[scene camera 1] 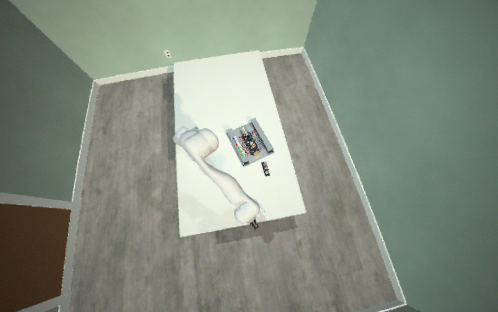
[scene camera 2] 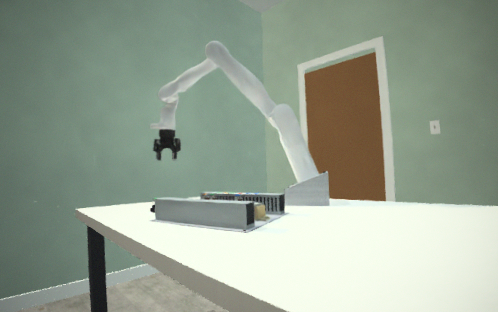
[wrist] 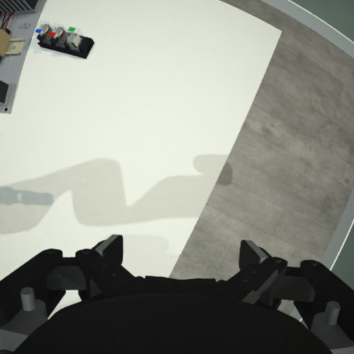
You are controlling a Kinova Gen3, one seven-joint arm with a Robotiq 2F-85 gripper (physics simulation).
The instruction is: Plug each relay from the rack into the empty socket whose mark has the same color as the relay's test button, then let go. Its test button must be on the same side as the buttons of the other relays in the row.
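Pixels of known places: gripper, fingertip midpoint: (scene camera 2: 166, 160); arm's base, origin of the base link: (scene camera 2: 308, 178).
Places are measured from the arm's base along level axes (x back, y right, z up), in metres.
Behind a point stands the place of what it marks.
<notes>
My gripper (scene camera 1: 255, 225) (scene camera 2: 167, 157) {x -0.198, y 0.633, z 0.100 m} (wrist: 180, 251) is open and empty, high above the table's near end. The black relay rack (scene camera 1: 267, 174) {x -0.429, y 0.412, z -0.052 m} (wrist: 86, 49) stands beside the panel, far from the gripper. In the wrist view it holds a relay with a blue button (wrist: 38, 31), one with a red button (wrist: 52, 34) and one with a green button (wrist: 72, 29). The green button shows toward the upper edge, the other two toward the left. The grey panel (scene camera 1: 260, 159) {x -0.429, y 0.282, z -0.095 m} (wrist: 20, 75) carries the socket row (scene camera 1: 250, 142) {x -0.411, y 0.153, z -0.031 m} and coloured marks (scene camera 1: 239, 146) {x -0.324, y 0.151, z -0.032 m}; which sockets are empty is too small to tell.
Grey slotted ducts run along both long sides of the panel; the outer duct (scene camera 1: 263, 136) {x -0.520, y 0.145, z -0.034 m} (scene camera 2: 202, 211) {x -0.537, y 0.092, z -0.059 m} hides the row in the second scene view. A tan block (scene camera 2: 260, 211) {x -0.417, y -0.005, z -0.070 m} (wrist: 4, 42) sits at the panel's end. The white table (scene camera 1: 215, 85) {x -0.357, y -0.525, z -0.097 m} ends below the arm, with floor beyond.
</notes>
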